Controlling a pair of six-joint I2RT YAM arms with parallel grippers.
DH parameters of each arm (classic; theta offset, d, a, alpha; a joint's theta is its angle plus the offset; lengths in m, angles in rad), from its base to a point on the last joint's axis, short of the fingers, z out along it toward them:
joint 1: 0 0.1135 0.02 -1.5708
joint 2: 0 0 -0.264 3.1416
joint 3: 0.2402 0 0.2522 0
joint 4: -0.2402 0 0.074 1.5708
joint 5: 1.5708 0 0 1.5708
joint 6: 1.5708 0.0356 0 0
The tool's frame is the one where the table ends.
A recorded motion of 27 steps. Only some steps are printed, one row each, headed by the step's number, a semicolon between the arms.
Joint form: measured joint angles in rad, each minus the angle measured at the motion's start. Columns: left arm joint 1, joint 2, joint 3, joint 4, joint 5, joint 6; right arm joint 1, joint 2, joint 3, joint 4, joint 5, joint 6.
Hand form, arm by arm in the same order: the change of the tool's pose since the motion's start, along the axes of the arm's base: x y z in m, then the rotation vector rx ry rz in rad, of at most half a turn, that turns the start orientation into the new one. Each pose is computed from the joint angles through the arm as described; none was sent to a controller.
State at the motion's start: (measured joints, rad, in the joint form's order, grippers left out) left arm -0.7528 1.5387 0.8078 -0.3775 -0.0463 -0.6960; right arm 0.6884 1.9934 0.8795 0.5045 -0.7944 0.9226
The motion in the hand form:
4: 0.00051 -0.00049 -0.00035 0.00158 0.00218 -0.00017; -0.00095 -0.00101 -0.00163 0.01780 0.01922 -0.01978
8: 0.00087 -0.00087 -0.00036 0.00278 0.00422 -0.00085; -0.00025 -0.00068 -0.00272 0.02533 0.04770 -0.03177
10: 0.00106 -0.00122 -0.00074 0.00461 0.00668 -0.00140; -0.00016 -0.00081 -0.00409 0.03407 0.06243 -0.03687
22: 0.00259 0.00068 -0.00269 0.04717 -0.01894 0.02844; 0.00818 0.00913 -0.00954 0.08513 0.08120 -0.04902
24: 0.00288 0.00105 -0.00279 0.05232 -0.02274 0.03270; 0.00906 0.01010 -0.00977 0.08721 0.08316 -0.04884
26: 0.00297 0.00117 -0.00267 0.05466 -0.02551 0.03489; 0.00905 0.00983 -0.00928 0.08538 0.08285 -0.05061
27: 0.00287 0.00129 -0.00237 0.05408 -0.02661 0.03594; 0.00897 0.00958 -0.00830 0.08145 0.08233 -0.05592
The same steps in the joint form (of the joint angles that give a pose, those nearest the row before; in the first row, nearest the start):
4: 0.0000 0.0042 0.0030 -0.0015 0.0004 0.0000; -0.0004 0.0050 -0.0168 0.0511 0.0015 0.0462
8: 0.0000 0.0068 0.0061 -0.0042 0.0011 0.0004; -0.0011 0.0122 -0.0168 0.0679 -0.0023 0.0835
10: -0.0004 0.0099 0.0080 -0.0061 0.0015 0.0004; -0.0019 0.0187 -0.0206 0.0889 -0.0072 0.1064
22: 0.0012 0.0168 0.0076 -0.0095 -0.0545 -0.0038; 0.0038 0.0828 0.0156 0.1911 -0.0160 0.1839
24: 0.0019 0.0171 0.0076 -0.0099 -0.0618 -0.0042; 0.0042 0.0873 0.0210 0.1930 -0.0172 0.1877
26: 0.0019 0.0168 0.0076 -0.0099 -0.0660 -0.0046; 0.0038 0.0847 0.0206 0.1888 -0.0153 0.1865
27: 0.0019 0.0153 0.0072 -0.0099 -0.0668 -0.0054; 0.0038 0.0797 0.0202 0.1812 -0.0091 0.1858

